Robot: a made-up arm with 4 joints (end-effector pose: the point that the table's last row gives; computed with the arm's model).
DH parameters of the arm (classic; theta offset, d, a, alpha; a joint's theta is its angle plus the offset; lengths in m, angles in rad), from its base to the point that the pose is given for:
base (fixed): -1.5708 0.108 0 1.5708
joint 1: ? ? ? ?
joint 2: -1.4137 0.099 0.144 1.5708
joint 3: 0 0.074 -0.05 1.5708
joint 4: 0 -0.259 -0.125 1.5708
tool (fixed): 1.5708 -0.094 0 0
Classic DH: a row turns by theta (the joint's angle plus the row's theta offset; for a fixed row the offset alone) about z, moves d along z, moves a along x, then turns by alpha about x.
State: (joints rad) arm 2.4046 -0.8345 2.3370 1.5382
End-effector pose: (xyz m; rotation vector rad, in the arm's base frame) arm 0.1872 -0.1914 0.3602 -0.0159 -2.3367 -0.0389
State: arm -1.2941 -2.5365 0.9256 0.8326
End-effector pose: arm -0.0920 0.1330 -0.0119 -1.4921 -1.0252 0.0737
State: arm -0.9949 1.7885 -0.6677 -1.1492
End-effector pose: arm -0.3119 -0.0862 0.0327 -1.8599 -0.1382 0.7689
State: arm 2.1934 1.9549 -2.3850 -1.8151
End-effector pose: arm 0.1384 0.0159 0.1099 0.1512 -2.1977 -0.9401
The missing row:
joint 1: 1.4137 0 -0.3068 0
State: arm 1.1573 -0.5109 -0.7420 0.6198
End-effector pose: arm -0.4294 -0.4384 -0.0194 -0.0254 0.4390 0.5982
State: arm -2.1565 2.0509 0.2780 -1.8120
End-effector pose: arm -0.3676 0.1037 0.1286 -1.6942 0.2575 -0.1808
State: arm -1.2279 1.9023 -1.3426 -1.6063
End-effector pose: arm -0.1105 -0.1387 0.1528 -1.8641 -0.7321 1.4557
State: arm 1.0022 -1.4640 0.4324 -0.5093
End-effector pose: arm -0.2867 -0.0725 -0.2599 -0.0468 0.2018 -0.3825
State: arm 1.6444 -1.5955 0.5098 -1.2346
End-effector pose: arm -0.3238 -0.3320 -0.1396 -1.2540 0.3050 -0.4527
